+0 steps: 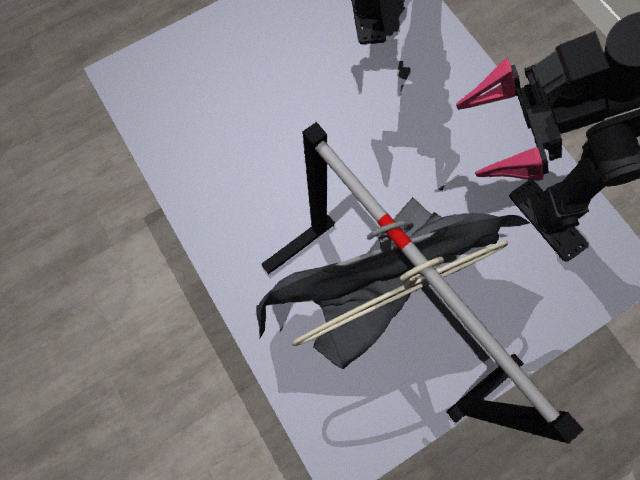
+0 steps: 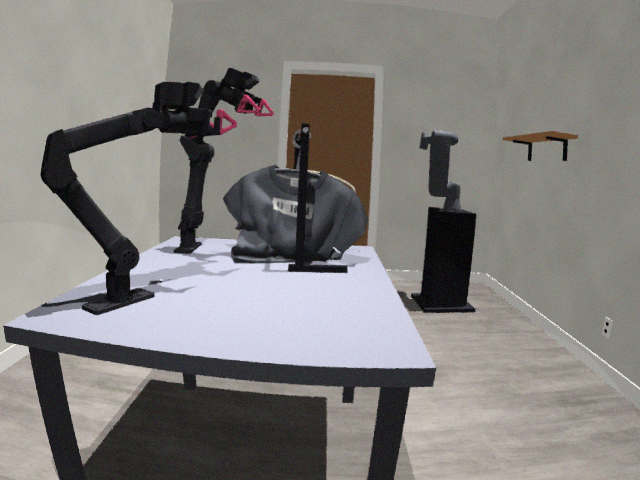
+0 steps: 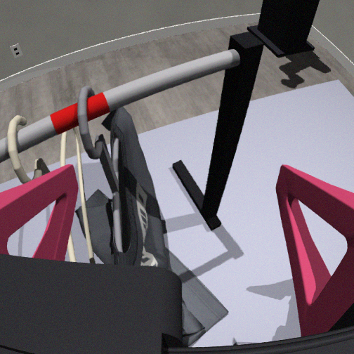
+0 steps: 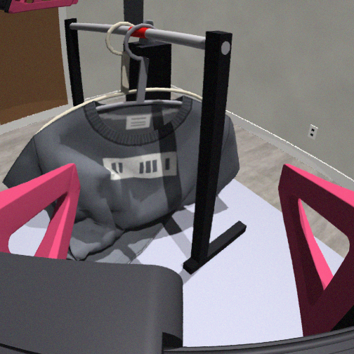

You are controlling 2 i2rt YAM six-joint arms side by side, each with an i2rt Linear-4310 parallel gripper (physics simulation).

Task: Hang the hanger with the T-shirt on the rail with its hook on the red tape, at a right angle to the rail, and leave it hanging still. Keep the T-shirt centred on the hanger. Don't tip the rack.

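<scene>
The grey T-shirt [image 1: 351, 279] [image 2: 258, 206] [image 3: 132, 165] [image 4: 65, 150] hangs on a grey hanger, with hanger showing on both sides of the collar's middle. The hanger's grey hook [image 1: 374, 232] [image 3: 83, 117] lies over the rail [image 1: 356, 183] [image 3: 175, 77] [image 4: 180, 38] on the red tape [image 1: 400, 237] [image 3: 100, 105] [image 4: 140, 32], roughly crosswise; I cannot tell the exact angle. The rack stands upright. My left gripper [image 1: 466, 140] [image 2: 266, 113] [image 3: 176, 175] is open and empty, apart from the hook. My right gripper [image 4: 178, 174] is open and empty, short of the shirt.
A beige hanger [image 1: 356, 313] [image 4: 175, 90] without clothing hangs beside the shirt, its hook [image 1: 421, 268] [image 3: 13, 145] on the bare rail. Black rack posts [image 2: 302, 206] [image 3: 227, 130] [image 4: 207, 150] stand on long feet. Another grey robot arm [image 2: 439, 165] stands on a black pedestal beyond the table.
</scene>
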